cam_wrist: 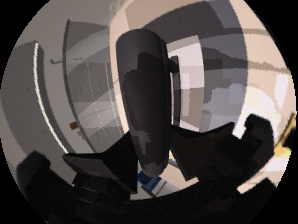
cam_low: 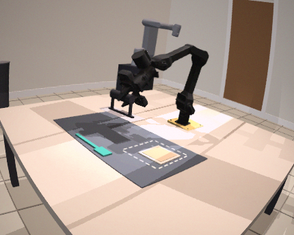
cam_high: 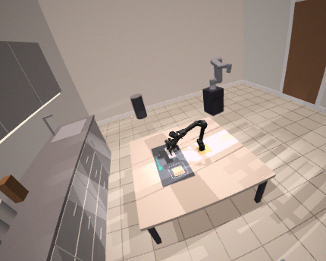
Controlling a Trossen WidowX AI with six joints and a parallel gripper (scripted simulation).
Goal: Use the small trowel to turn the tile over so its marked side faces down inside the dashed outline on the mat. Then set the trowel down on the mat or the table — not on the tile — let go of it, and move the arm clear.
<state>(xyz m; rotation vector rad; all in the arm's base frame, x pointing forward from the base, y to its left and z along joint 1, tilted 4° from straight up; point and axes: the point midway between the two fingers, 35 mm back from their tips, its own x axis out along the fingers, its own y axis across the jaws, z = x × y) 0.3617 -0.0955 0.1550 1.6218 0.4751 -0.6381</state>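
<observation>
My gripper tip is now 20 mm to the right of the dark grey mat and 160 mm above it. Also, from my gripper tip: tile (10 mm ahead, 210 mm to the left, 140 mm below); then flat green tool (140 mm ahead, 10 mm to the left, 140 mm below).
</observation>
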